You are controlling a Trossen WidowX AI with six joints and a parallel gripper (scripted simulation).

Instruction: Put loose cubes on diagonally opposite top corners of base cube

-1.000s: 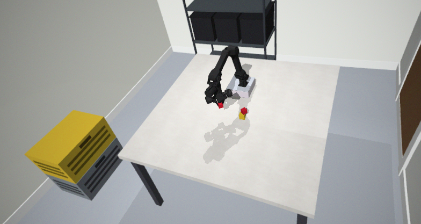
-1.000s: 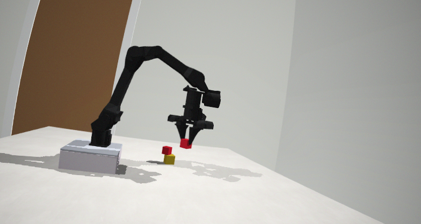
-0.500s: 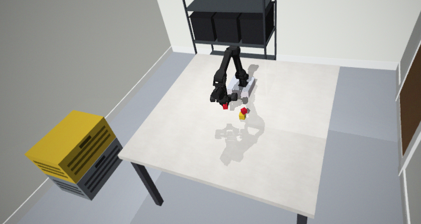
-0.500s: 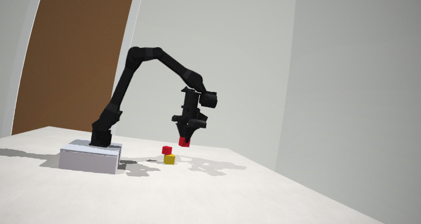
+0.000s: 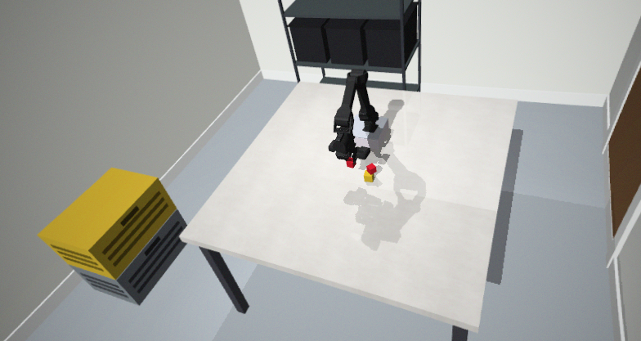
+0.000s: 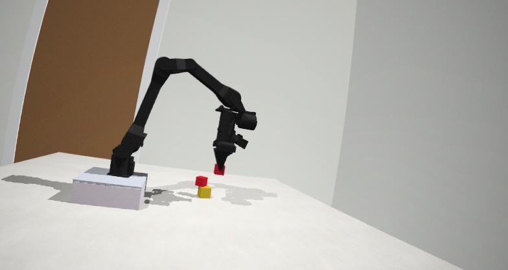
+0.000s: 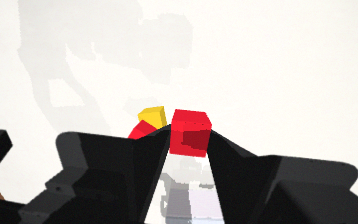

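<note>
My gripper tip is 50 mm past the red cube, 70 mm to the right of it and 60 mm above it. Also, from my gripper tip: yellow cube 40 mm behind, 60 mm to the left, 100 mm below.
</note>
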